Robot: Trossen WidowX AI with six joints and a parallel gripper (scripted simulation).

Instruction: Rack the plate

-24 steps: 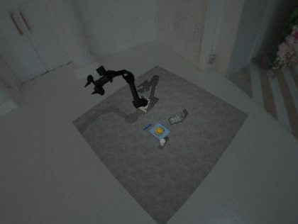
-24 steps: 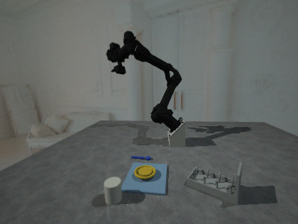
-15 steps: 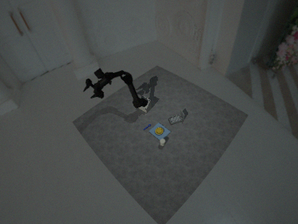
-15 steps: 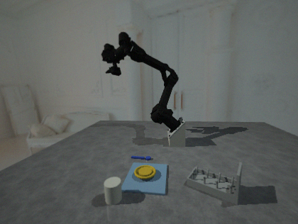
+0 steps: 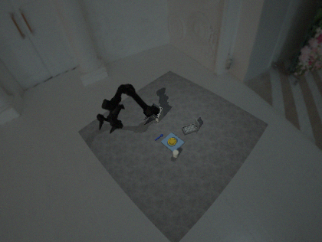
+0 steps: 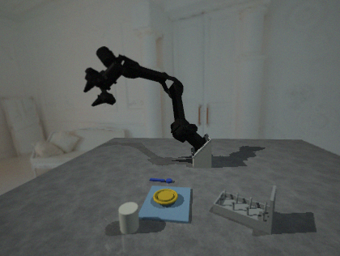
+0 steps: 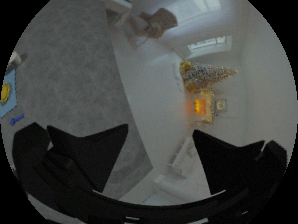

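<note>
The plate is 280 mm ahead of my gripper tip, 380 mm to the left of it and 290 mm below it. Round my gripper tip: grey dish rack (310 mm ahead, 580 mm to the left, 280 mm below); then cream cup (380 mm ahead, 300 mm to the left, 280 mm below).
</note>
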